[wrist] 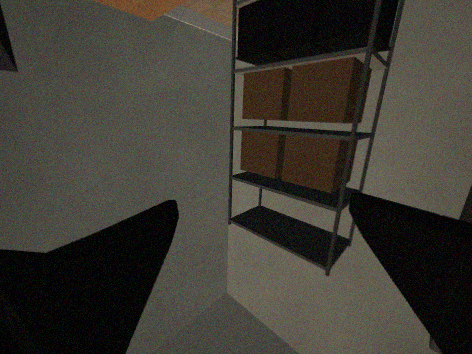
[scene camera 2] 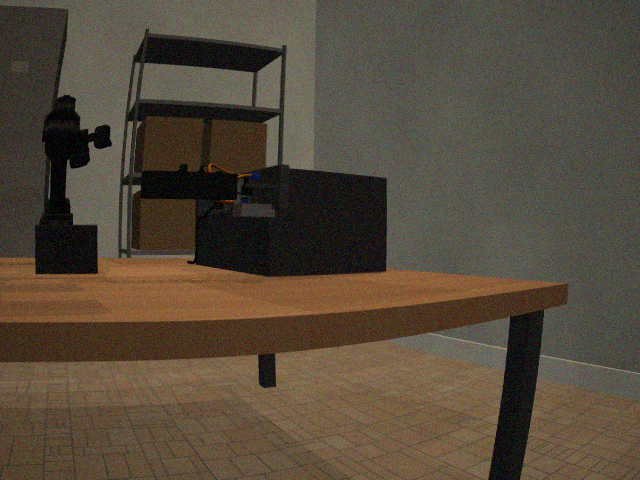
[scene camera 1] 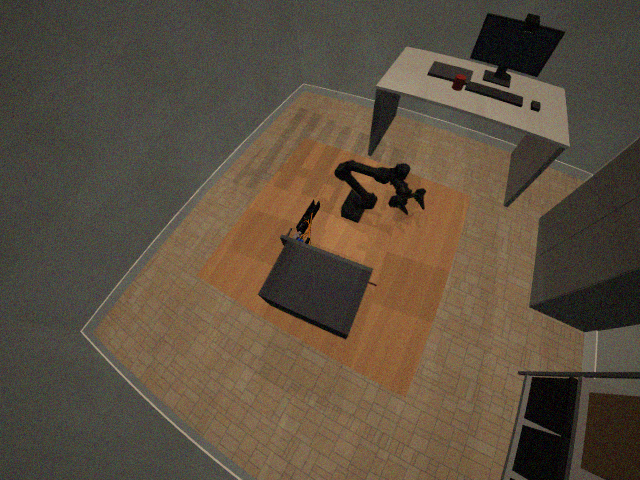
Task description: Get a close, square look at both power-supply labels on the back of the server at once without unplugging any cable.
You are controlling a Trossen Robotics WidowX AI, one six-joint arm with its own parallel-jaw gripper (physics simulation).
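Frame: origin at the arm's base, x ahead, y up, z right, level; centimetres.
Seen in the pictures: gripper, fingertip midpoint: (wrist: 261, 204) (scene camera 2: 99, 147) (scene camera 1: 415, 211); arm's base, origin of the base link: (scene camera 2: 57, 248) (scene camera 1: 357, 203).
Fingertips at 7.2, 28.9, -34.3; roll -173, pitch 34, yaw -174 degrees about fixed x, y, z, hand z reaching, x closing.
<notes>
Pixels of each thing's middle, then the offset from my fingertips to it, as dx, dy, dz. "pt": a spot on its surface instead.
- long black arm-like part, surface spot: (scene camera 2: 188, 184) (scene camera 1: 306, 214) pt +23.0, -16.0, +49.5
- blue piece, surface spot: (scene camera 2: 255, 176) pt +38.6, -13.3, +42.1
The server (scene camera 1: 315, 286) (scene camera 2: 330, 222) is a large dark box on the wooden table (scene camera 1: 413, 289) (scene camera 2: 284, 338). A long black arm-like part (scene camera 1: 308, 215) (scene camera 2: 188, 184) sticks out from its back at one corner, towards the robot's side. Orange cables (scene camera 1: 310, 223) (scene camera 2: 219, 168) and a blue piece (scene camera 2: 255, 176) sit beside it. The power-supply labels cannot be made out in any view. My gripper (scene camera 1: 415, 208) (scene camera 2: 95, 149) (wrist: 261, 204) is open and empty, raised above the table, apart from the server and pointing away from it. The server does not show in the wrist view.
A metal shelf rack (scene camera 2: 283, 103) (wrist: 232, 100) with brown boxes (scene camera 2: 173, 142) (wrist: 322, 90) stands off the table. A white desk (scene camera 1: 423, 95) holds a monitor (scene camera 1: 516, 43) and a red mug (scene camera 1: 458, 82). A tall grey cabinet (scene camera 1: 584, 248) (scene camera 2: 28, 118) stands near it.
</notes>
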